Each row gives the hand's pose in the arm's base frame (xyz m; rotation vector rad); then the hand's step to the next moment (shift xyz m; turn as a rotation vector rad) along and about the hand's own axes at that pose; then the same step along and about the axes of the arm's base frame.
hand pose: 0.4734 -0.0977 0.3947 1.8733 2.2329 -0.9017
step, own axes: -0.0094 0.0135 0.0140 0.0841 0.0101 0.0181
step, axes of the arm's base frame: 0.0106 -0.0140 -0.0126 -0.0165 0.0651 -0.0547
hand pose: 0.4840 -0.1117 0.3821 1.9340 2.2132 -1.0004
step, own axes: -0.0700 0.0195 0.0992 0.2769 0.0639 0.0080
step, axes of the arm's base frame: -0.0040 -0.1088 -0.0571 -0.0074 0.2397 -0.1526
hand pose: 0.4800 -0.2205 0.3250 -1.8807 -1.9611 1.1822
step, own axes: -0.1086 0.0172 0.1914 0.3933 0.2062 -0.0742
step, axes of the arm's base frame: -0.0854 -0.1789 -0.0971 0.1305 0.3624 -0.2331
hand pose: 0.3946 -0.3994 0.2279 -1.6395 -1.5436 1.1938
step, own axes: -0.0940 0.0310 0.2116 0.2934 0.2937 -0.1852
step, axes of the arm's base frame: -0.1675 -0.1303 -0.0978 0.2760 0.2689 -0.2411
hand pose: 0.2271 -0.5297 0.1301 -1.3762 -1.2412 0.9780
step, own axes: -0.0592 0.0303 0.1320 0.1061 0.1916 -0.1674
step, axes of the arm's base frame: -0.1316 -0.0374 -0.0559 0.2128 0.0840 -0.1537
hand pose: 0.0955 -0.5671 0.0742 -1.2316 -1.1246 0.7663
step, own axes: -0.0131 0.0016 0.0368 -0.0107 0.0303 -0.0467
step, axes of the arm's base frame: -0.0386 0.0002 -0.0062 0.0443 -0.0186 -0.0300
